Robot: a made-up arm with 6 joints.
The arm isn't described. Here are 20 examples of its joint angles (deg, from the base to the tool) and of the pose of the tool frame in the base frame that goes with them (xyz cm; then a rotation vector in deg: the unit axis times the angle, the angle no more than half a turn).
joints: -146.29 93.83 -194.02 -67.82 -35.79 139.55
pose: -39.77 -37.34 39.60 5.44 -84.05 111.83
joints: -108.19 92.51 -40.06 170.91 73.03 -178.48
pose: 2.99 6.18 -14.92 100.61 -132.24 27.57
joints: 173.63 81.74 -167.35 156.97 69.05 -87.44
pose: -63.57 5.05 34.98 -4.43 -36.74 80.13
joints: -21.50 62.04 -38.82 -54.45 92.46 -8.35
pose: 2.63 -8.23 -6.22 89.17 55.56 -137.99
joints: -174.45 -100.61 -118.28 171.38 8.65 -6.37
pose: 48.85 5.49 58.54 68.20 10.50 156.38
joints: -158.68 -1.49 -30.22 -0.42 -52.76 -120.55
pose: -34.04 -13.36 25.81 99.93 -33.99 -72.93
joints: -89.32 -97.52 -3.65 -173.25 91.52 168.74
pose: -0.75 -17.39 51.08 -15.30 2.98 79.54
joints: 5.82 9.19 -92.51 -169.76 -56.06 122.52
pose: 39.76 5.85 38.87 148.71 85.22 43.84
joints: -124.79 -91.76 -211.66 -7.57 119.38 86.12
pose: 27.83 42.36 11.26 -6.84 7.45 145.01
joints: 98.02 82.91 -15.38 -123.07 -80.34 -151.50
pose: -6.40 -7.98 11.07 59.27 -31.59 -53.94
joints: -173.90 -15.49 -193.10 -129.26 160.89 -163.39
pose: 26.41 9.43 65.30 51.90 -157.28 -26.17
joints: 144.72 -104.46 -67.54 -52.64 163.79 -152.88
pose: 18.73 -5.26 54.14 -91.63 141.47 9.73
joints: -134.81 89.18 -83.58 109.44 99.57 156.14
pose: -12.48 -24.45 -17.24 83.74 -35.99 77.72
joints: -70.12 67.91 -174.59 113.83 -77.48 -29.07
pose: 8.15 -47.06 43.09 -46.56 -115.67 79.09
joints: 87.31 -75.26 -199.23 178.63 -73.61 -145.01
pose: -2.06 -48.61 33.97 18.92 10.89 -57.18
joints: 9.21 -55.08 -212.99 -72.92 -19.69 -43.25
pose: -54.72 -0.60 31.43 -57.60 -77.65 40.96
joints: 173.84 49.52 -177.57 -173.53 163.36 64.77
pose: -29.51 4.12 66.65 -109.08 67.46 -77.42
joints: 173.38 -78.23 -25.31 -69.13 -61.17 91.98
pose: -12.46 -7.94 52.80 32.93 -59.41 50.61
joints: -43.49 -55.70 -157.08 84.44 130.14 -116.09
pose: -20.80 33.59 65.45 7.72 121.78 26.03
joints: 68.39 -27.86 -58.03 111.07 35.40 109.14
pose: 14.94 36.54 49.61 -52.72 86.60 110.88
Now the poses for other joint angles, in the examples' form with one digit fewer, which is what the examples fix.
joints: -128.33 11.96 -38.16 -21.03 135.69 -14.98
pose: -15.8 -14.2 13.9 -42.8 58.4 54.0
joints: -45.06 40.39 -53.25 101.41 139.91 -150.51
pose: 29.5 -15.8 9.1 -44.6 -16.1 -115.9
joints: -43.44 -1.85 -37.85 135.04 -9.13 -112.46
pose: 19.3 -25.5 15.5 133.8 -90.8 45.8
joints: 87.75 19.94 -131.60 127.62 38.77 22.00
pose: 1.8 48.6 67.2 -53.6 -0.1 70.9
